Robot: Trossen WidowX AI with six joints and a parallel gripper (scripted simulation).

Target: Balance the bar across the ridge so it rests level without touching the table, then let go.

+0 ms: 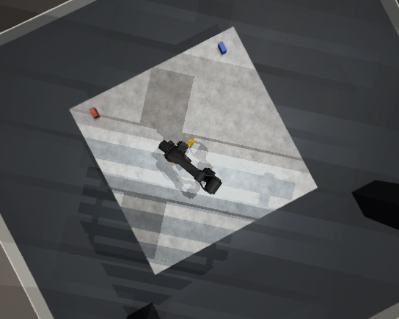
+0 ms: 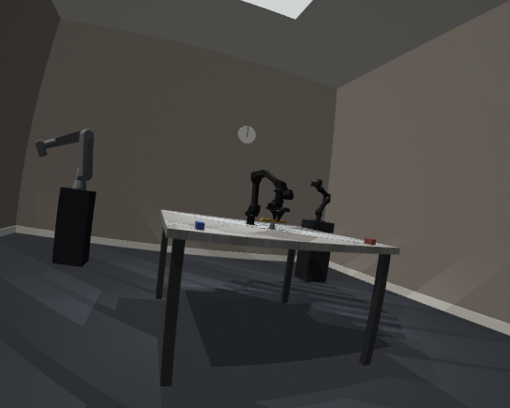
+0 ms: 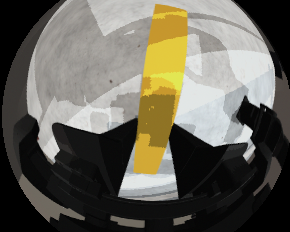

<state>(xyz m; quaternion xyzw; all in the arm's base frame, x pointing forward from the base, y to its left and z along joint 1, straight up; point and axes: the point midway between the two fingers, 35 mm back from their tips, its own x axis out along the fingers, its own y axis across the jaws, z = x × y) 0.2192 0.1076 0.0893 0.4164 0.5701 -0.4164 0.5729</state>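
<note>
Right now the yellow bar is 10 mm ahead of my gripper tip and 30 mm to the right of it. Round my gripper tip: red block: 520 mm ahead, 390 mm to the left, 40 mm below; blue block: 520 mm ahead, 610 mm to the right, 40 mm below.
</note>
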